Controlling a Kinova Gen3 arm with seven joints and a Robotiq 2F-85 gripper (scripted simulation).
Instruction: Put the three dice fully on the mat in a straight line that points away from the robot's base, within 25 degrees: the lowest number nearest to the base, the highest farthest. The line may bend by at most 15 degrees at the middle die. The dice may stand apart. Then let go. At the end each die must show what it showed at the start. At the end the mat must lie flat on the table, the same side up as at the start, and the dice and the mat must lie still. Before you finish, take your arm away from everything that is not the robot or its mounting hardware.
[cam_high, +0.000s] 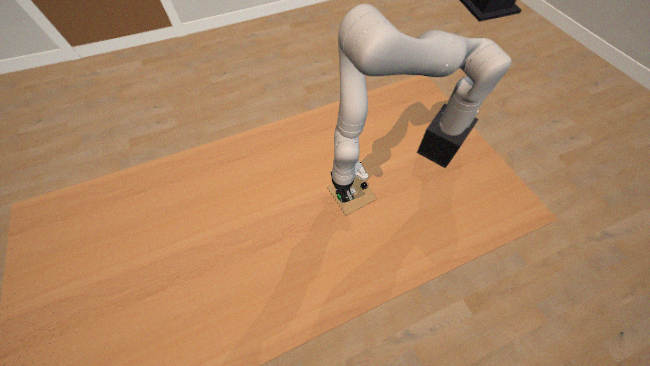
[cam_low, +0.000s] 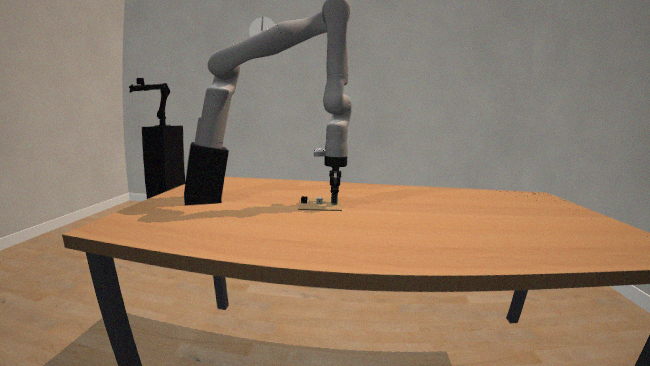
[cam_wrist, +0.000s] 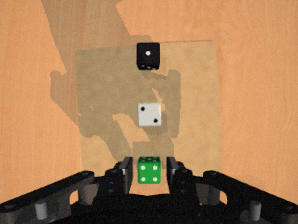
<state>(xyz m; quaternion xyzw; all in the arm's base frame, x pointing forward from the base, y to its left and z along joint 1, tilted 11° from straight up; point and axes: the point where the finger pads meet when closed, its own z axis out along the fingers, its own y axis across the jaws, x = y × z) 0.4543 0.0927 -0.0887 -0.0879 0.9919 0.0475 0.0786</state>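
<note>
The green die is 1 cm below my hand. From my hand the other things lie so: white die (5 cm behind, 1 cm to the right, 1 cm below); black die (10 cm behind, 2 cm to the right, 1 cm below); tan mat (5 cm behind, 1 cm to the right, 3 cm below).
</note>
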